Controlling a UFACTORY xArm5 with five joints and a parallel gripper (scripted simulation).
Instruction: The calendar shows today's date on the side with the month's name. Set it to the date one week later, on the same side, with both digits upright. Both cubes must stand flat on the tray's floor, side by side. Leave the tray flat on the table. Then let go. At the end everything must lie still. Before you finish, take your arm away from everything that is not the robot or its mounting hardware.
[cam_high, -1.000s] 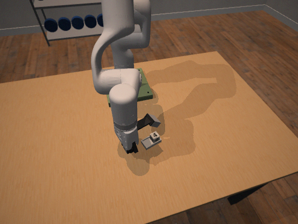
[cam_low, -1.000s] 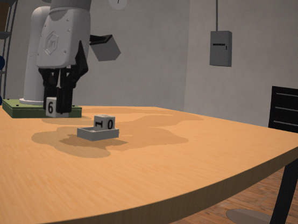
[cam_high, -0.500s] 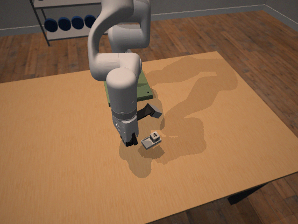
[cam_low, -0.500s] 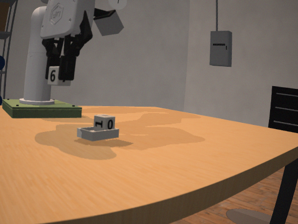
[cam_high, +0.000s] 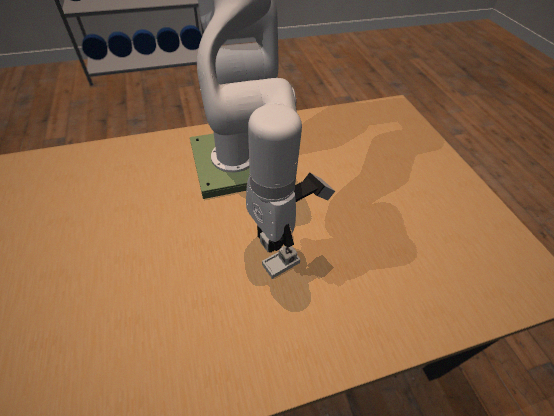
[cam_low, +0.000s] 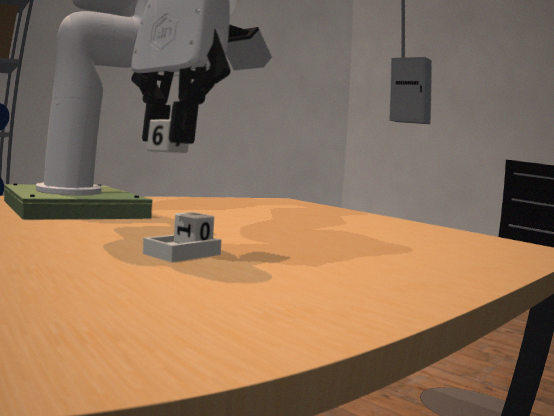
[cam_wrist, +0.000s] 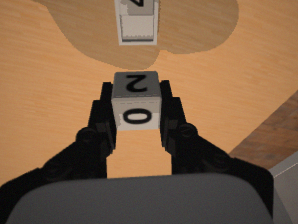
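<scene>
My gripper is now 10 mm past the tray, 30 mm to the right of it and 130 mm above it. Also, from my hand: digit cube 10 mm below.
</scene>
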